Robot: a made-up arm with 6 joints. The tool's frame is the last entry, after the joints. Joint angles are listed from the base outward. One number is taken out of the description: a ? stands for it. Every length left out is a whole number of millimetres.
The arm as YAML. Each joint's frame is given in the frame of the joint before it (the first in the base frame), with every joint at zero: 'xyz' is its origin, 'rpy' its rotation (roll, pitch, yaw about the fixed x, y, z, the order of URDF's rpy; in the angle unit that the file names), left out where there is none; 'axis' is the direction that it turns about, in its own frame. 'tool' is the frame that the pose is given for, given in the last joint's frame.
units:
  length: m
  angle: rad
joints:
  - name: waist
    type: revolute
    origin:
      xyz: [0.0, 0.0, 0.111]
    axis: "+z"
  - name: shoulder
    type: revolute
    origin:
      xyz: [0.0, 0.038, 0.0]
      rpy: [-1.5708, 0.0, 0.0]
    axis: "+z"
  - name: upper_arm
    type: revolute
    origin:
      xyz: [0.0, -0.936, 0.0]
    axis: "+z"
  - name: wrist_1
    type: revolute
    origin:
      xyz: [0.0, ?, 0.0]
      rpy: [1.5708, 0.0, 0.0]
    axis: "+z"
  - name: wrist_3
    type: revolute
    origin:
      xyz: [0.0, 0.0, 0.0]
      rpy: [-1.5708, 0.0, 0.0]
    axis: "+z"
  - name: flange
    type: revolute
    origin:
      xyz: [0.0, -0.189, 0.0]
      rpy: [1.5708, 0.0, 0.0]
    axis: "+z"
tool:
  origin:
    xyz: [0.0, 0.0, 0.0]
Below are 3 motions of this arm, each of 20 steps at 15 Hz.
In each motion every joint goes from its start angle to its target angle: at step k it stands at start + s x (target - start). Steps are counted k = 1, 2, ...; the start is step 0. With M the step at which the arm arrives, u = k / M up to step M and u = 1 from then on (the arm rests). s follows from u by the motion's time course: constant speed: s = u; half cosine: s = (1 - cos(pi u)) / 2; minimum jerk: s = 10 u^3 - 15 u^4 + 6 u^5.
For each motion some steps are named. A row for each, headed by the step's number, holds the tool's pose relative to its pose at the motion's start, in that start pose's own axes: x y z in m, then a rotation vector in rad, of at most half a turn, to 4 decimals.
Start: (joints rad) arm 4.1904 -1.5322 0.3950 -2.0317 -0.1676 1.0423
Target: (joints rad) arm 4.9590 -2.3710 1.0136 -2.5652 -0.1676 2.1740
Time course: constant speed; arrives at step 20
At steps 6, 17, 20:
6: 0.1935 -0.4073 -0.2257 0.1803 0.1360 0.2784
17: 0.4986 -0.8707 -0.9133 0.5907 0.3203 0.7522
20: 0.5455 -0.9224 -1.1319 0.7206 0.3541 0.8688

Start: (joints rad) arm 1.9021 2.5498 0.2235 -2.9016 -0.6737 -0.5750
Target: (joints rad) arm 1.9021 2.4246 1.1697 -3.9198 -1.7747 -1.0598
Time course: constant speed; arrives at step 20
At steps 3, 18, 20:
3: -0.1207 -0.0271 0.0294 0.0665 -0.3035 -0.1696
18: -0.6094 -0.1151 -0.1645 0.6262 -1.7992 -0.8464
20: -0.6433 -0.1235 -0.2128 0.7105 -1.9952 -0.9072

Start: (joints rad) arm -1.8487 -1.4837 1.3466 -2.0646 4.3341 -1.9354
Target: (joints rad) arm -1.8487 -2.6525 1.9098 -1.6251 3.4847 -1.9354
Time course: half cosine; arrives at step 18
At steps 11, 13, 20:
11: 0.4217 -0.7149 0.1877 0.3953 0.1433 -0.4846
13: 0.4307 -0.8779 0.2549 0.5073 0.1372 -0.5968
20: 0.4016 -1.0571 0.3390 0.6498 0.1098 -0.7270

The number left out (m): -0.759
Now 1 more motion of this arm.
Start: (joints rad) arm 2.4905 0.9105 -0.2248 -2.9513 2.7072 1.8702
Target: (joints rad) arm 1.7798 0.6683 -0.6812 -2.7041 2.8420 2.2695
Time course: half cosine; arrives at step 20
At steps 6, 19, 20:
6: 0.1489 0.0937 0.0773 0.1504 -0.1333 0.1239
19: 0.3739 0.4495 0.4992 0.6550 -0.5674 0.7818
20: 0.3735 0.4518 0.5025 0.6585 -0.5701 0.7879

